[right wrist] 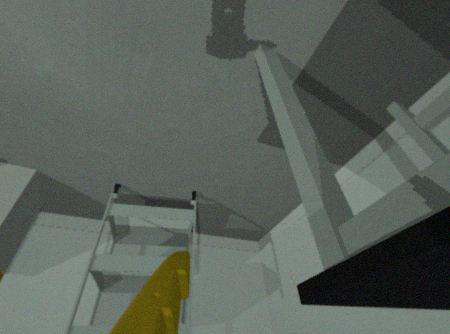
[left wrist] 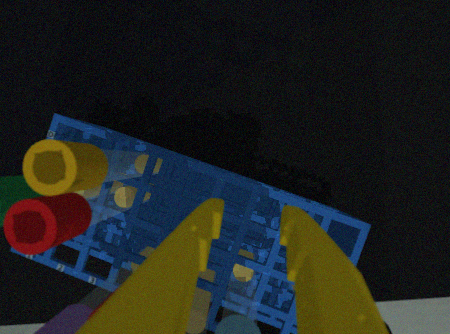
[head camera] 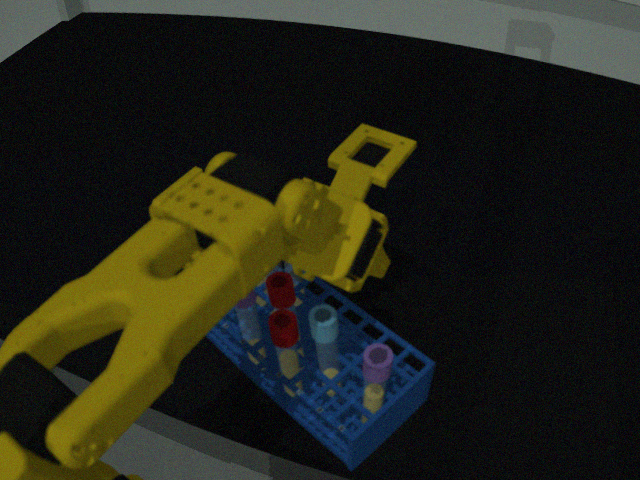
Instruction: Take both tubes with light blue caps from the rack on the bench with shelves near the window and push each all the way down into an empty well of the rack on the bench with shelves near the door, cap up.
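Places are measured from the left arm's base along level axes (x ahead, y left, z up), in metres.
Where they show: left hand, its tool point: (left wrist: pixel 222 214) (head camera: pixel 351 255); right hand, its tool point: (right wrist: pixel 188 268).
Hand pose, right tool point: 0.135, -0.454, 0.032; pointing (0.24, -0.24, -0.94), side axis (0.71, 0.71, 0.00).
Note:
Each offset is from my right tool point to the centre of the thing, as dx, dy, dz. "pt": to the spot under its first point. Level surfaces: height alone.
A blue rack {pt +0.079, +0.430, +0.000} (head camera: pixel 390 413) (left wrist: pixel 364 237) stands on a black bench; the views do not settle which bench. One tube with a light blue cap {+0.073, +0.487, +0.018} (head camera: pixel 324 324) (left wrist: pixel 237 325) stands in it, cap up. A second light blue cap cannot be made out; my left arm hides part of the rack in the head view. My left gripper (left wrist: pixel 251 205) is open and empty, with a V-shaped gap between its jaws, above the rack. In the left wrist view the light blue cap shows low between the jaws, clear of the tips. My right gripper (right wrist: pixel 92 265) is open and empty, away from the rack.
Red caps (head camera: pixel 280 290) (left wrist: pixel 30 226), purple caps (head camera: pixel 377 362) (left wrist: pixel 65 320), a yellow cap (left wrist: pixel 50 167) and a green cap {pt +0.102, +0.584, +0.069} (left wrist: pixel 10 194) stand near the light blue one. The black bench top {dz -0.045} (head camera: pixel 491 232) surrounds the rack. The right wrist view shows a pale shelf unit (right wrist: pixel 125 264) and a black surface {dz -0.045} (right wrist: pixel 390 270).

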